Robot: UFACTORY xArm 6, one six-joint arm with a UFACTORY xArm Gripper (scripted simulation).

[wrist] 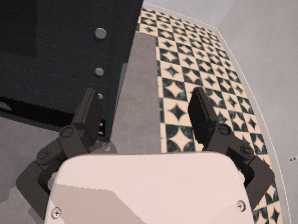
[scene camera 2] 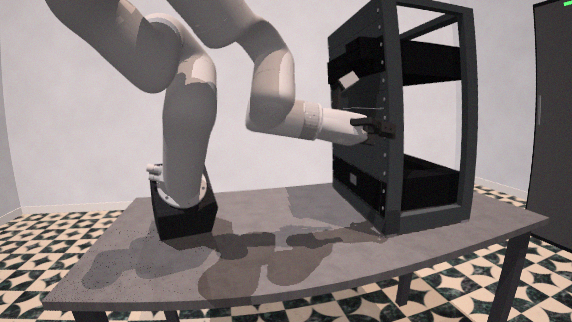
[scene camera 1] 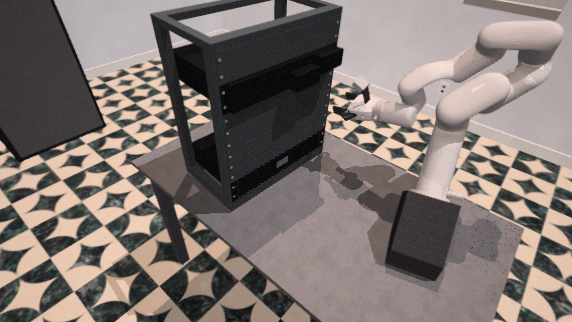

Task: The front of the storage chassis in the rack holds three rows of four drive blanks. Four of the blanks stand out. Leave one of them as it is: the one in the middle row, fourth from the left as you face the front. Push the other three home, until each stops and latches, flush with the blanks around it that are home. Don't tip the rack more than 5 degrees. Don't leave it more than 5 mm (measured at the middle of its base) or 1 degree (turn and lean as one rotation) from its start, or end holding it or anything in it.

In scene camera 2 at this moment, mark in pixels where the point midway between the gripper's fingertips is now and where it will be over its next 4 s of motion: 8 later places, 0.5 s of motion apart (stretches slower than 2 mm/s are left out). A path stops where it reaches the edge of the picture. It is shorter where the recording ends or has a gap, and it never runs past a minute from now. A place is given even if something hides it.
My gripper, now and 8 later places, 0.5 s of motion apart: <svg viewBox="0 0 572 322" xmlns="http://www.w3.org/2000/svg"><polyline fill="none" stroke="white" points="384,135 379,129 363,113 341,92 322,74 308,61 306,59 316,59 331,59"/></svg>
